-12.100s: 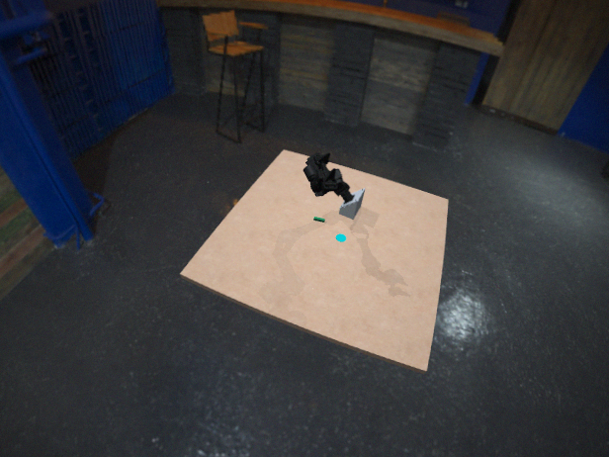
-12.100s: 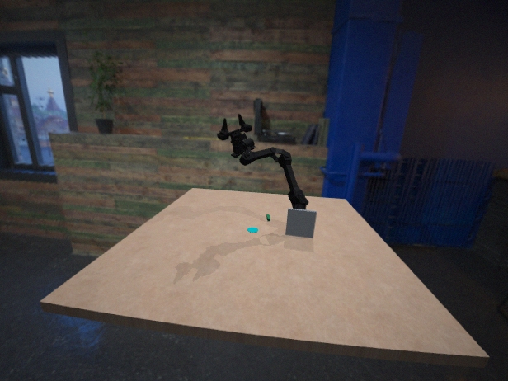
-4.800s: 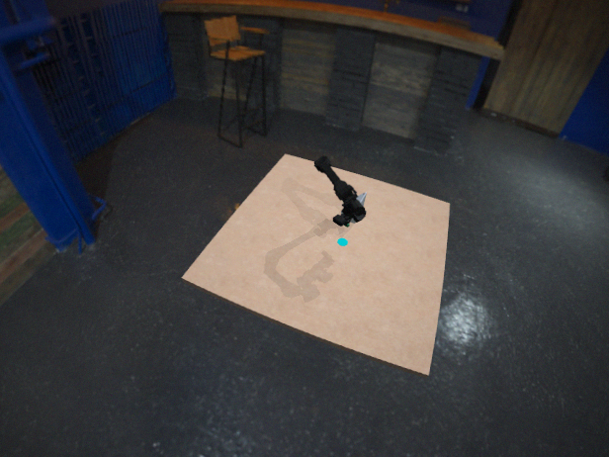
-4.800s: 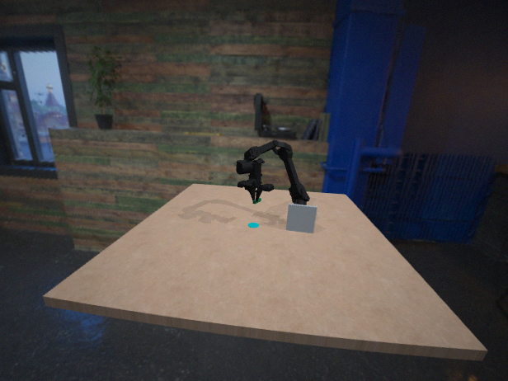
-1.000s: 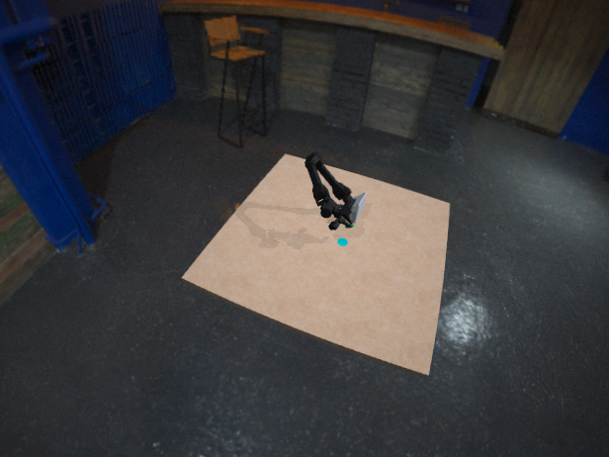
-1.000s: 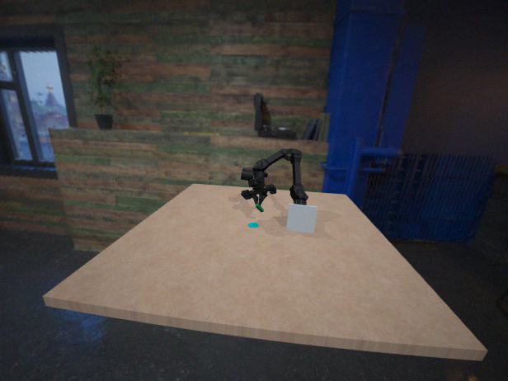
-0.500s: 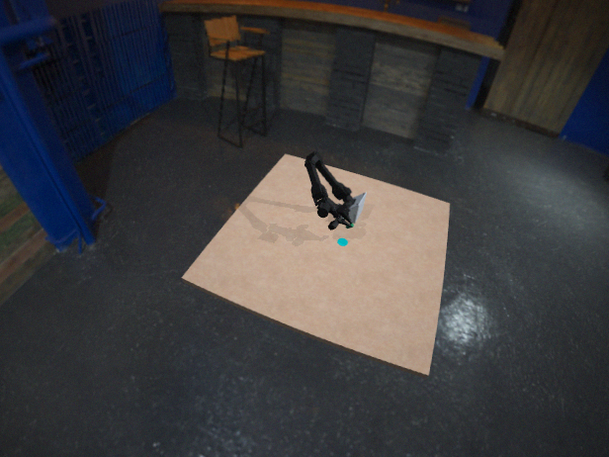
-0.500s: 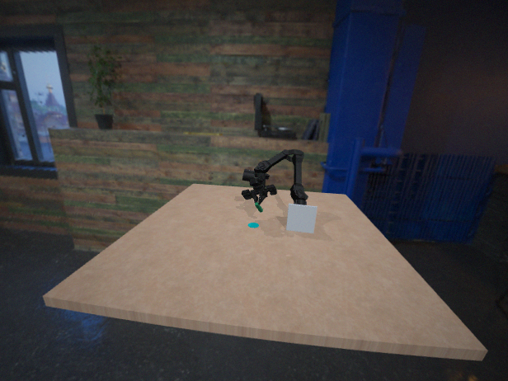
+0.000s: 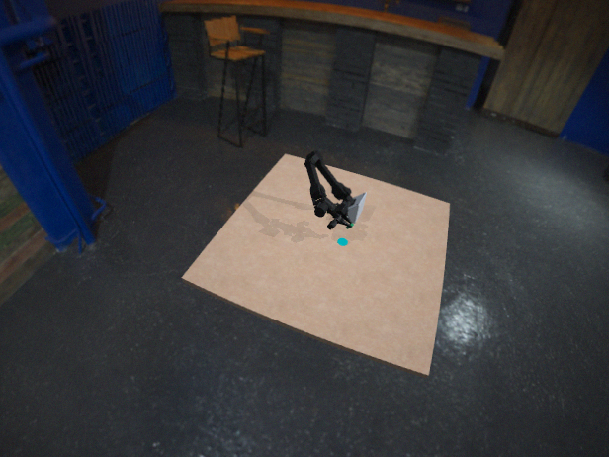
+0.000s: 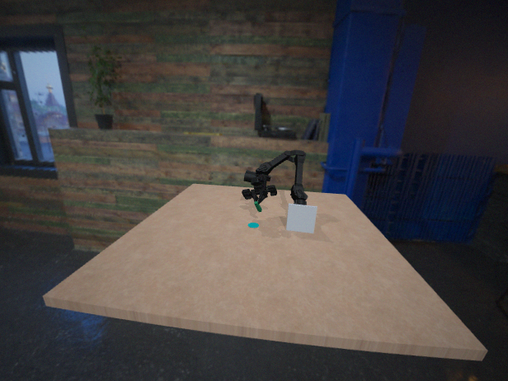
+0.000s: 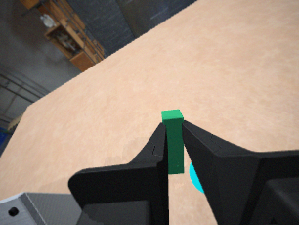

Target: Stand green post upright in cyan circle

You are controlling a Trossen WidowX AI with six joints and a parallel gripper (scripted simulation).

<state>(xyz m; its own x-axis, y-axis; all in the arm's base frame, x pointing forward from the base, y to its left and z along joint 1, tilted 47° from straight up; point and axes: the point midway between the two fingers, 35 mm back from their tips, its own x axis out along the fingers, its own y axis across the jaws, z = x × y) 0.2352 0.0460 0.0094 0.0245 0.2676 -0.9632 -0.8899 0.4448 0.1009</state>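
Right now the cyan circle is 10 mm ahead of my gripper tip, 20 mm to the right of it and 140 mm below it. Also, from my gripper tip: green post: 10 mm behind, 10 mm to the right, 20 mm below.
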